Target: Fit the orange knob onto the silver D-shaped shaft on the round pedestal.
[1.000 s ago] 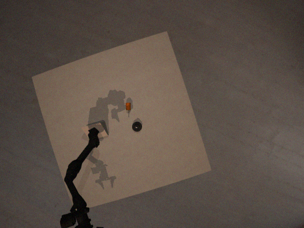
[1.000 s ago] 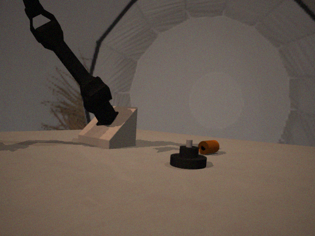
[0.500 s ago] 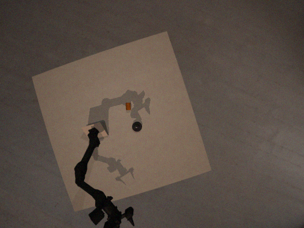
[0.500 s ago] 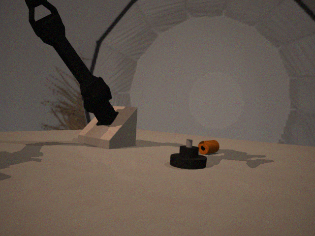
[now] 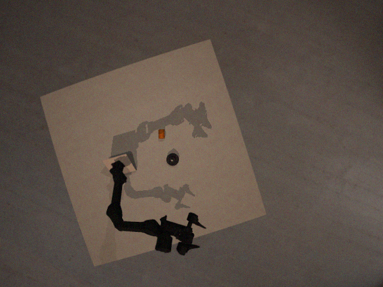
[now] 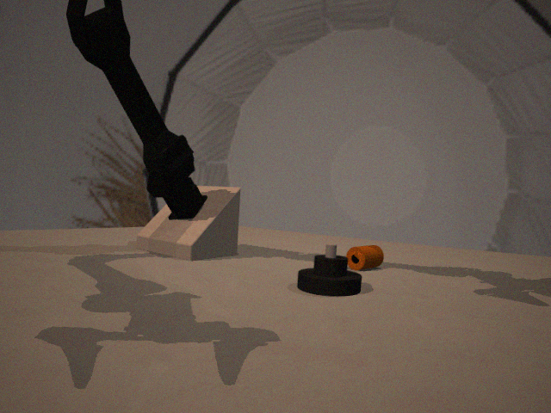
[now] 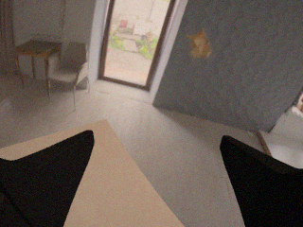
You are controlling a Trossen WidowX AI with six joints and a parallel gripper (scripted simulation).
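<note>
The orange knob is 10 mm behind my gripper tip, 590 mm to the left of it and 420 mm below it. From my gripper tip the other things lie so: black round pedestal: 20 mm behind, 390 mm to the left, 410 mm below.
</note>
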